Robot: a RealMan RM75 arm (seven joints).
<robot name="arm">
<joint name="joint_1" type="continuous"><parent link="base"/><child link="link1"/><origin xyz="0.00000 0.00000 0.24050"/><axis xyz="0 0 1"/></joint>
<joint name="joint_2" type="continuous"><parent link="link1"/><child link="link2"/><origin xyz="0.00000 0.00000 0.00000" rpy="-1.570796 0.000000 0.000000"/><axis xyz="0 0 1"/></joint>
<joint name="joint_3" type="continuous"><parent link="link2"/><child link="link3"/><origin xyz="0.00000 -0.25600 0.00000" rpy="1.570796 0.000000 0.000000"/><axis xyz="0 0 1"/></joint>
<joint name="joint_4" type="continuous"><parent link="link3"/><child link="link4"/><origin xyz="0.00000 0.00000 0.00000" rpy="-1.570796 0.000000 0.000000"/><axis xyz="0 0 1"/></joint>
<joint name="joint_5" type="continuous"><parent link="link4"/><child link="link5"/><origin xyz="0.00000 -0.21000 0.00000" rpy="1.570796 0.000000 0.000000"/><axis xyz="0 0 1"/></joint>
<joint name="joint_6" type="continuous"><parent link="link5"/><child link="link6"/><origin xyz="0.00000 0.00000 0.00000" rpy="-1.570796 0.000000 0.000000"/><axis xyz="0 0 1"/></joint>
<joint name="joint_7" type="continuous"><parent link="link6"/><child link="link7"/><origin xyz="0.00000 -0.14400 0.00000" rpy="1.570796 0.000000 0.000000"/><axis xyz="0 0 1"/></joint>
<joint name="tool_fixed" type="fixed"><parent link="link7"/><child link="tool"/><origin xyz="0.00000 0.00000 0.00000"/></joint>
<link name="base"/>
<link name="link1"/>
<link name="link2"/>
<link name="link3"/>
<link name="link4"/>
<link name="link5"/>
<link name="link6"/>
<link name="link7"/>
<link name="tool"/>
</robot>
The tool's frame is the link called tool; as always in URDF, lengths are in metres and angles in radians. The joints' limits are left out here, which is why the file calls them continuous.
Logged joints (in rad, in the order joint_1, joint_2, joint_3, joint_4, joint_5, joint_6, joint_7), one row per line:
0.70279 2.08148 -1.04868 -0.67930 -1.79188 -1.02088 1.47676
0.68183 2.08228 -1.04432 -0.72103 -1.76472 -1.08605 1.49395
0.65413 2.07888 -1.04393 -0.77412 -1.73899 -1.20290 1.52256
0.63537 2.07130 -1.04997 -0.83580 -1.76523 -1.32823 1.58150
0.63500 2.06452 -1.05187 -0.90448 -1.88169 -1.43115 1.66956
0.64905 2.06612 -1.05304 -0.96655 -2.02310 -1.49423 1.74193
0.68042 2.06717 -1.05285 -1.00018 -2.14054 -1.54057 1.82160
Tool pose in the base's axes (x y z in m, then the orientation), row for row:
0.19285 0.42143 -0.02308 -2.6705 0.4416 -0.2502
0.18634 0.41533 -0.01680 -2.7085 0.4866 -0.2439
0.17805 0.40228 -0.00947 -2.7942 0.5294 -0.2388
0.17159 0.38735 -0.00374 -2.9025 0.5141 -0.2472
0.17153 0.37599 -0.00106 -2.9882 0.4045 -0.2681
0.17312 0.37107 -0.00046 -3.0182 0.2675 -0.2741
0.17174 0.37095 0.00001 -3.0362 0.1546 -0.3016
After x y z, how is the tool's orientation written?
As angles about the fixed x, y, z axes (roll, pitch, yaw), in radians.
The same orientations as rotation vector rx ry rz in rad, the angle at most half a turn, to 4 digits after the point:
-2.5424 0.4598 0.4973
-2.5636 0.4572 0.5710
-2.6286 0.4429 0.6610
-2.7337 0.4276 0.6805
-2.8534 0.4307 0.5567
-2.9298 0.4289 0.3697
-2.9714 0.4639 0.2065

